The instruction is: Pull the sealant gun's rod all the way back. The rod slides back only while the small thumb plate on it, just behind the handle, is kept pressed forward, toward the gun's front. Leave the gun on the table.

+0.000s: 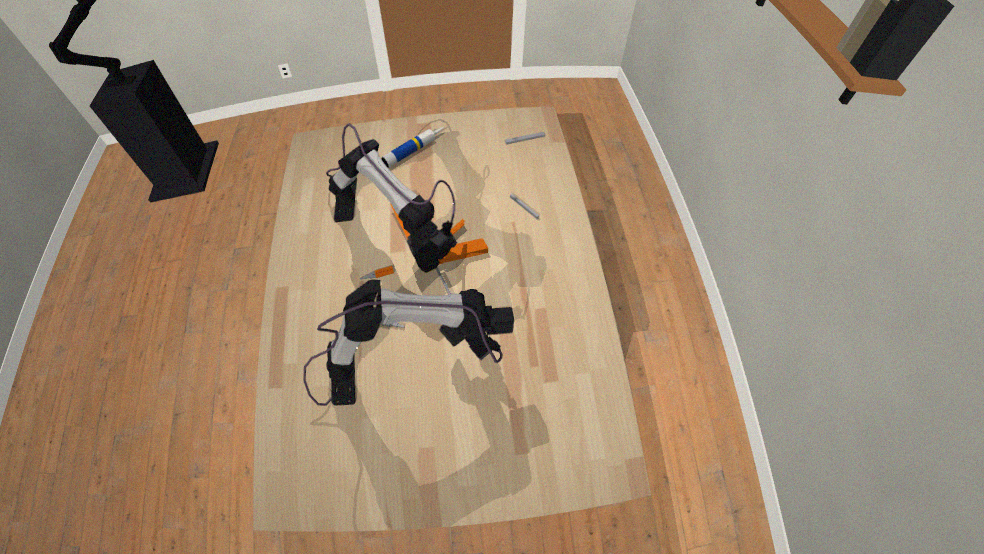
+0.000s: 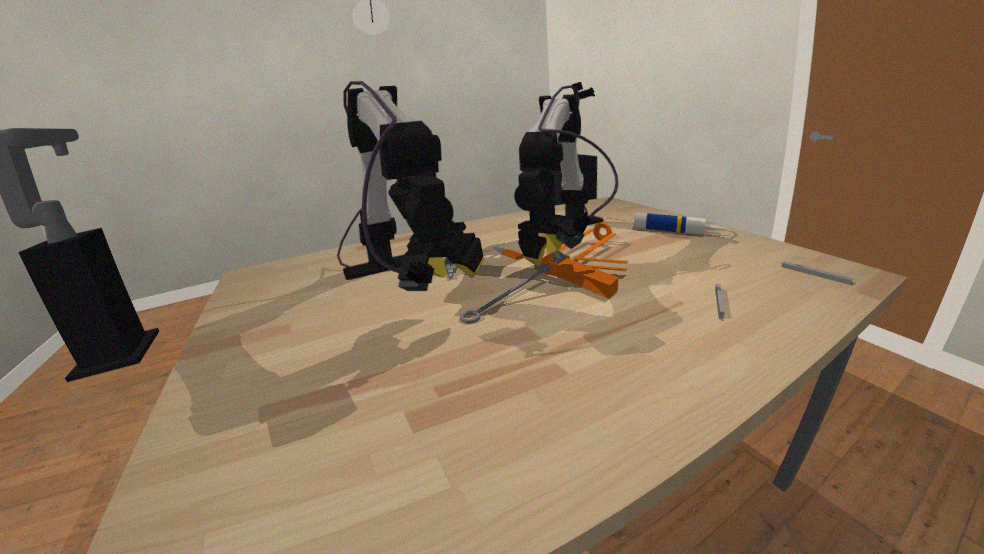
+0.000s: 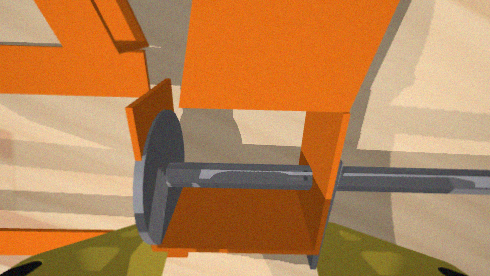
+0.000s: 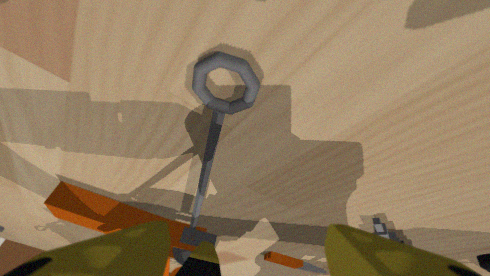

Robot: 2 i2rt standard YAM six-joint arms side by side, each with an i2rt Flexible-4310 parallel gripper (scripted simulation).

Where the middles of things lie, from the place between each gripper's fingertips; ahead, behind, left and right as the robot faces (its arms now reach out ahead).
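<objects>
From my right hand [image 2: 459, 275]: orange sealant gun [image 2: 604, 284] 26 cm to the left, 4 cm behind, 7 cm below. Right hand 2 cm past the grey rod [image 3: 158, 179], 14 cm to the right of it, 7 cm above it.
From my left hand: grey rod 6 cm ahead, 11 cm to the right, 2 cm below. Orange sealant gun 5 cm ahead of my left hand, 1 cm below it, 1 cm to the left of it.
</objects>
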